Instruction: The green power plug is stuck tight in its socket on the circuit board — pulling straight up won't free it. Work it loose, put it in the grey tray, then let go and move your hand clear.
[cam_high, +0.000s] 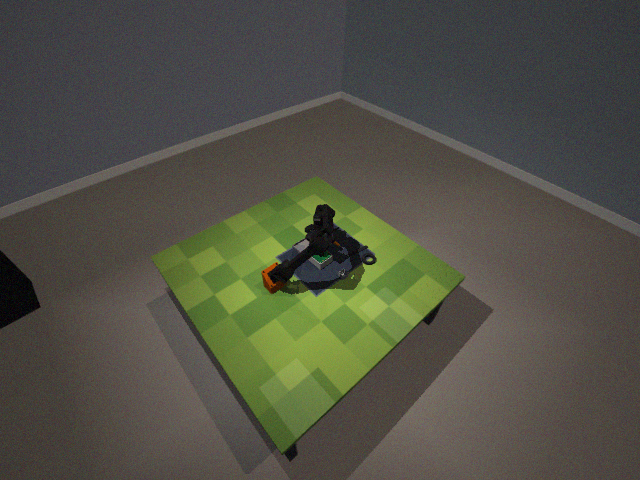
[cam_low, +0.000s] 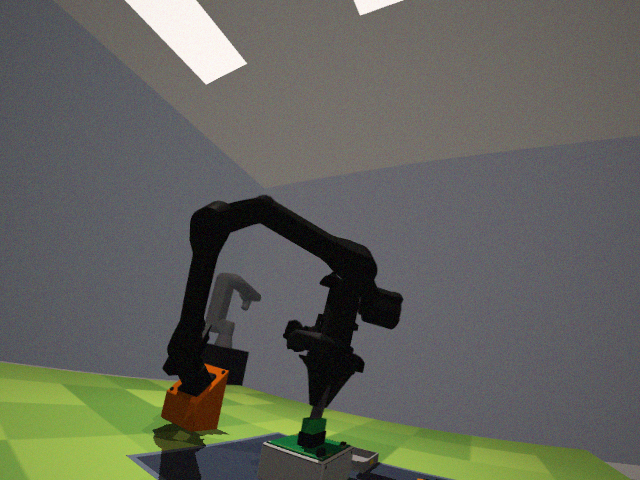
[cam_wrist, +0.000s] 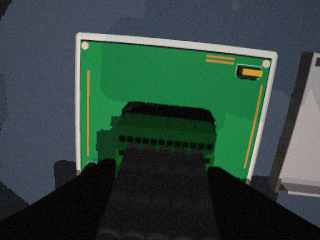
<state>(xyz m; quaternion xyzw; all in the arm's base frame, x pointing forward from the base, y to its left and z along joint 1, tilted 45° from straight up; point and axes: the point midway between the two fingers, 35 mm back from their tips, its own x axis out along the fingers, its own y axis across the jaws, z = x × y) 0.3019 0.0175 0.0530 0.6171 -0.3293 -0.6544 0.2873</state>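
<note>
Right now the green power plug is 20 mm below my gripper tip. Also, from my gripper tip: dark mat: 50 mm ahead, 110 mm below; then dark bar: 210 mm ahead, 110 mm to the right, 110 mm below.
</note>
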